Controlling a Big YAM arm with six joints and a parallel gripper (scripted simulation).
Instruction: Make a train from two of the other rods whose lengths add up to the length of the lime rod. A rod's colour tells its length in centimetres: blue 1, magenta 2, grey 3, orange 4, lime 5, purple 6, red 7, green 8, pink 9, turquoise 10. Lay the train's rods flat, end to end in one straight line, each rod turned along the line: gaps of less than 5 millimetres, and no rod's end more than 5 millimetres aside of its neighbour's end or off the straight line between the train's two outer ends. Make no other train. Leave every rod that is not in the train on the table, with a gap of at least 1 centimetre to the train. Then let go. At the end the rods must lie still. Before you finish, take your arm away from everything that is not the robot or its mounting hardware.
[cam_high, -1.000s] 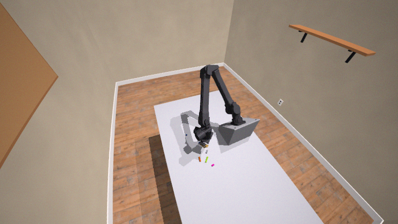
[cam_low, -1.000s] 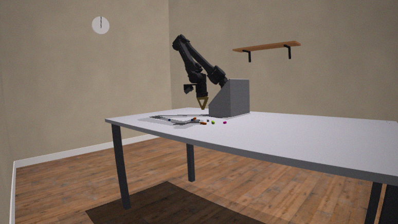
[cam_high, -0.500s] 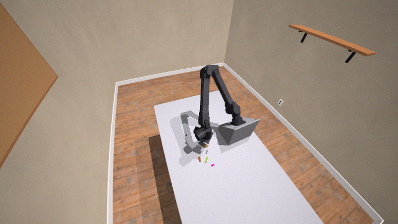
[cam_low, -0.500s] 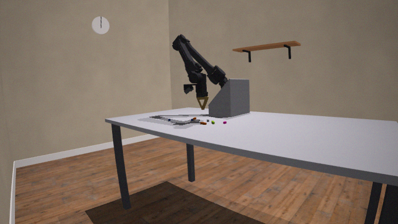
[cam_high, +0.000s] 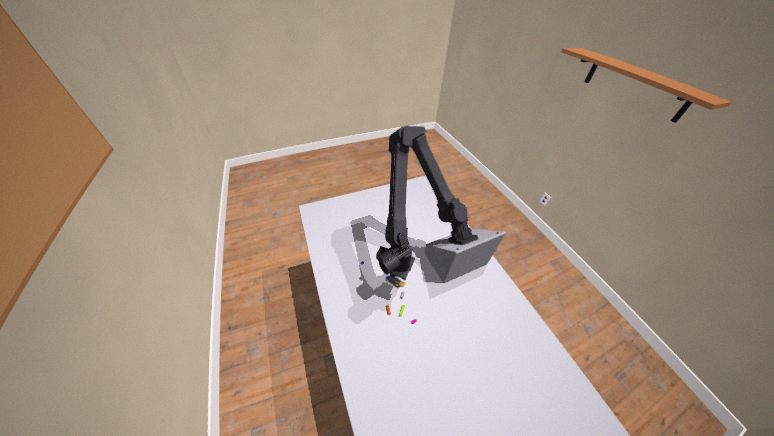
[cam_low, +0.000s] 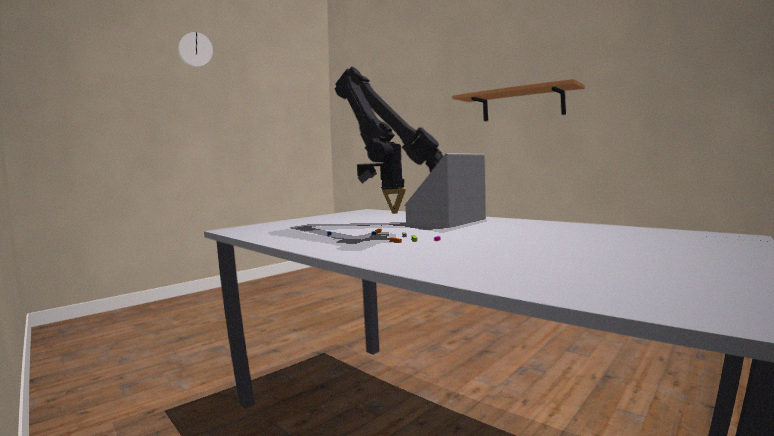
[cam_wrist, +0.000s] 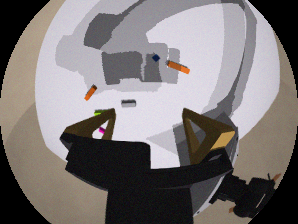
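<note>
Right now my hand is 10 mm short of the grey rod, 50 mm to the right of it and 70 mm above it. Also, from my hand: magenta rod 10 mm ahead, 170 mm to the left, 70 mm below; then lime rod 40 mm ahead, 110 mm to the left, 70 mm below.
</note>
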